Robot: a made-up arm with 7 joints. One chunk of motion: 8 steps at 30 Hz.
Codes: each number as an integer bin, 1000 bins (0 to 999) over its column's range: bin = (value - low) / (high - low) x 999, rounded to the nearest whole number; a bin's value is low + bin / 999 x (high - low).
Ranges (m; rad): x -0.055..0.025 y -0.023..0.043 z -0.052..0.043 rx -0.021..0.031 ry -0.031..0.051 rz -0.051..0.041
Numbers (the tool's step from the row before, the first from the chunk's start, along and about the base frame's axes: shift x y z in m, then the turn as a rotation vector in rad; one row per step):
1: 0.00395 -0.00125 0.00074 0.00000 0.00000 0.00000
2: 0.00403 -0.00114 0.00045 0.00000 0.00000 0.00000
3: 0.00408 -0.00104 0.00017 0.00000 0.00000 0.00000
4: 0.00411 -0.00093 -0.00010 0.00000 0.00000 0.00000
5: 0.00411 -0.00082 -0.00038 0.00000 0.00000 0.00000
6: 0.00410 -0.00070 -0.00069 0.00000 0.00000 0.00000
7: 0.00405 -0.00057 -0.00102 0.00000 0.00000 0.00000
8: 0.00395 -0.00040 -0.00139 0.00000 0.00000 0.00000
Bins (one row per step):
1: 736 329 555 403 378 554
2: 737 331 552 403 378 554
3: 738 332 549 403 378 554
4: 738 334 546 403 378 554
5: 738 336 543 403 378 554
6: 738 338 540 403 378 554
7: 737 340 536 403 378 554
8: 736 342 532 403 378 554

